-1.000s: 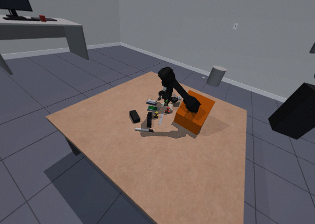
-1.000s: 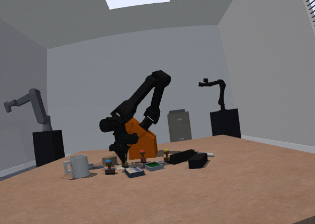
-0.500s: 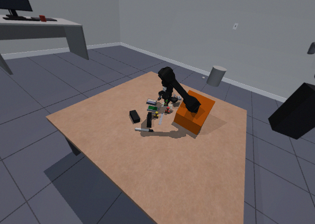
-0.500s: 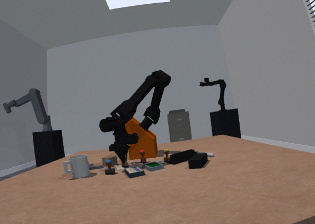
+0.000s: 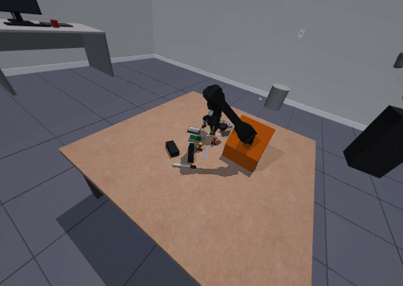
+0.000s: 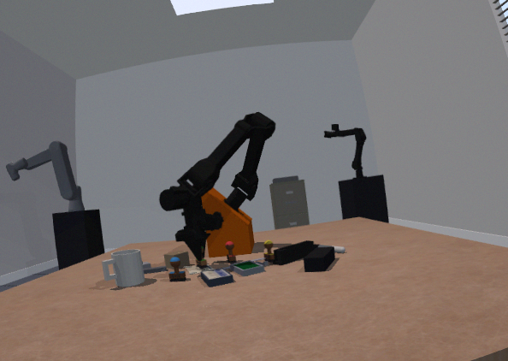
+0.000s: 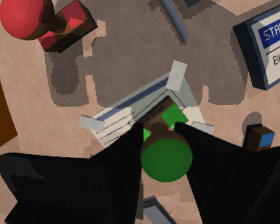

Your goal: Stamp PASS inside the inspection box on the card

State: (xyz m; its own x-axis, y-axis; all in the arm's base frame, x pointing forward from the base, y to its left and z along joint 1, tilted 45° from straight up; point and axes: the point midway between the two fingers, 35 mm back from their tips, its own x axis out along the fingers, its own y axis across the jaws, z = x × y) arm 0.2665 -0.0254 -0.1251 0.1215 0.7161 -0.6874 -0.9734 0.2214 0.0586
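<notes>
Now: gripper tip 30 mm above the card, 10 mm to the left of it and 10 mm past it. Also, from my gripper tip: red-knobbed stamp (90 mm to the left, 50 mm behind, 10 mm below); blue-knobbed stamp (100 mm ahead, 60 mm to the right, 10 mm below); green-knobbed stamp (right at my gripper tip).
</notes>
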